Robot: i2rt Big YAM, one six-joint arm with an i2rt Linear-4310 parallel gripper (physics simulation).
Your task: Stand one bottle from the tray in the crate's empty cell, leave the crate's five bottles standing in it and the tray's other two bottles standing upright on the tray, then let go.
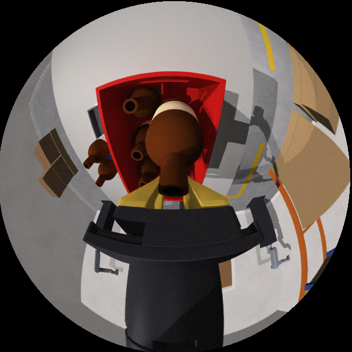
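A brown bottle with a cream label [174, 136] is held by its neck between the yellow fingers of my gripper [173, 177], which is shut on it. The bottle hangs over the red crate [161, 75] and hides much of its inside. Three brown bottles show in the crate's left part: one at the far left [141, 103], one at mid left [139, 145] and one nearer me [146, 172], partly hidden. The crate's far right part shows red walls and shadow. Two brown bottles [98, 151] [107, 170] stand left of the crate; the dark tray [93, 121] shows in part behind them.
The crate's right wall [216, 127] is close beside the held bottle. A shadow falls on the pale table right of the crate. Cardboard boxes [315, 165] [57, 162] lie farther out at right and left. An orange frame [300, 235] stands at the right edge.
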